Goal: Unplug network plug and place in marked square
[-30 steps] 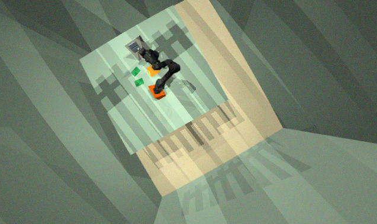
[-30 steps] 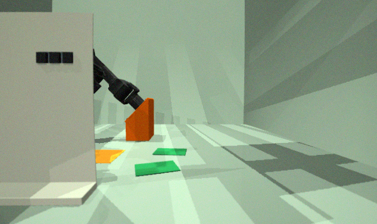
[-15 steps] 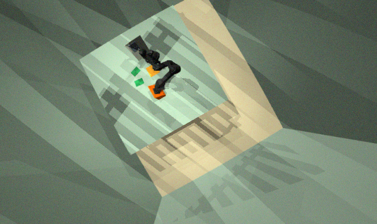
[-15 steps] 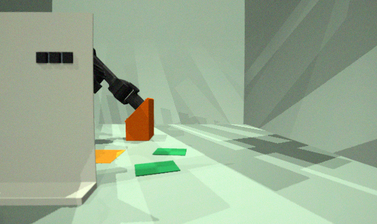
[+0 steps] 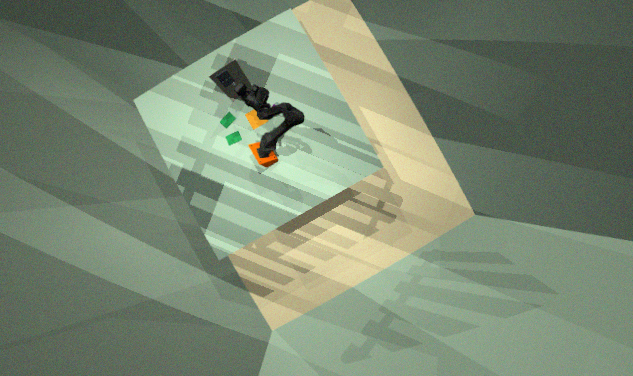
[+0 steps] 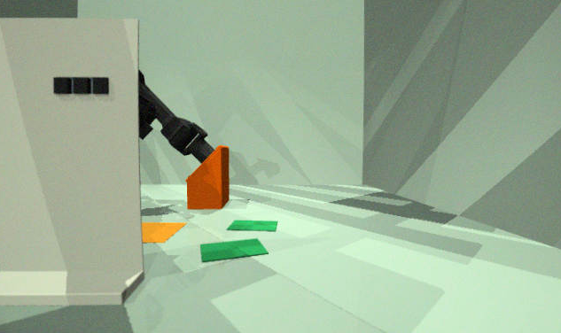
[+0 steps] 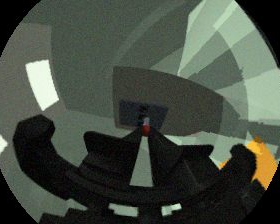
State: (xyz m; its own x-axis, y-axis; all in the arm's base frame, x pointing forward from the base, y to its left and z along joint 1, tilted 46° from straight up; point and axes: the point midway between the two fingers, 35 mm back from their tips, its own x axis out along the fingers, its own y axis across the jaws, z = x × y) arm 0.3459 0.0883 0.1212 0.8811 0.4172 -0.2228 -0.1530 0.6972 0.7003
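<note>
My gripper tip is now 22 cm above the orange marked square, 12 cm past it and 2 cm to the left of it. Also, from my gripper tip: white panel (9 cm below, 7 cm ahead, 3 cm to the left); then plug (right at my gripper tip).
</note>
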